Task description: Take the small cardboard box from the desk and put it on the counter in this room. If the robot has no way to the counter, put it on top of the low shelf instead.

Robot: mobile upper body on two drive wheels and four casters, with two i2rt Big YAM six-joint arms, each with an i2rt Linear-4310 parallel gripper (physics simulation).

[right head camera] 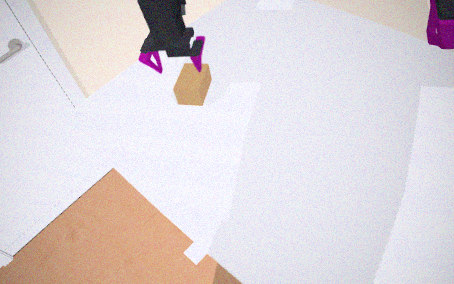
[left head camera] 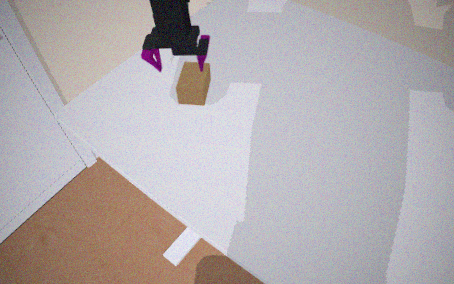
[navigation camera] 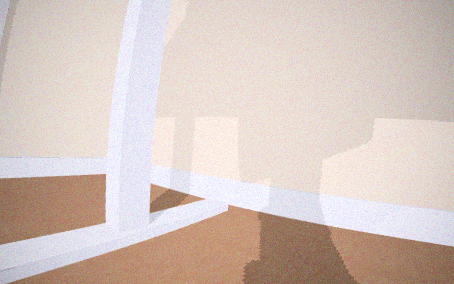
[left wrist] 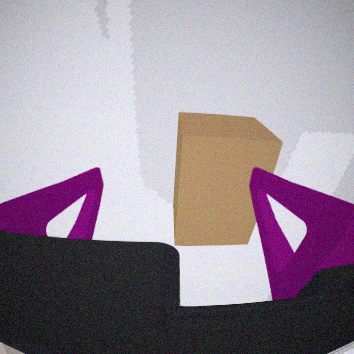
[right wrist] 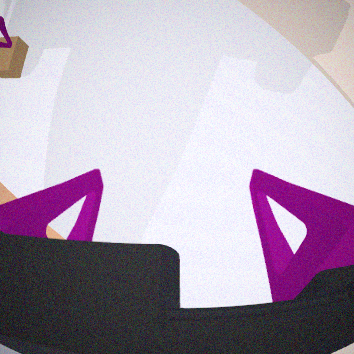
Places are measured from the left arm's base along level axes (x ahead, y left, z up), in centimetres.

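Pixels of known places: left gripper, fingertip midpoint: [right head camera: 180, 71] [left head camera: 181, 69] [left wrist: 175, 175]; right gripper, fingertip midpoint: [right wrist: 175, 176].
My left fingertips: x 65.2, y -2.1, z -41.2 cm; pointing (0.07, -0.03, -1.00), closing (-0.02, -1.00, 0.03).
For each thing: its top centre in the pictures, then the offset to it from my left fingertips. "spot": a spot on its surface instead. Level surfaces: height alone.
- small brown cardboard box at its top centre: [left wrist: 222, 201] [left head camera: 193, 75] [right head camera: 191, 76] [right wrist: 2, 52] dx -2.0, dy -3.0, dz +0.2 cm
- white desk at its surface level: dz -4.8 cm
- Brown floor at its surface level: dz -99.8 cm
- white desk leg at a spot on its surface: [navigation camera: 132, 130] spot: dx +10.8, dy -3.4, dz -77.1 cm
A small brown cardboard box [left head camera: 192, 90] [right head camera: 191, 87] [left wrist: 215, 185] [right wrist: 12, 62] rests on the white desk [left head camera: 320, 165] [right head camera: 310, 165] [left wrist: 50, 100] [right wrist: 125, 125]. My left gripper [left head camera: 181, 70] [right head camera: 181, 71] [left wrist: 175, 175] is open above the desk. One fingertip overlaps the box in the head views, and in the left wrist view the box shows between the tips and partly behind the right-hand finger. Nothing is held. My right gripper [right wrist: 175, 176] is open and empty over the desk, apart from the box; part of it shows at the top right of the right head view. The counter and low shelf do not show.
A white door [left head camera: 30, 125] [right head camera: 20, 85] stands at the left beside the desk corner. Brown floor [left head camera: 90, 205] [right head camera: 115, 225] [navigation camera: 210, 250] lies below the desk edge. In the navigation camera, a white desk leg [navigation camera: 132, 130] with a long foot [navigation camera: 185, 215] stands before a beige wall [navigation camera: 310, 75].
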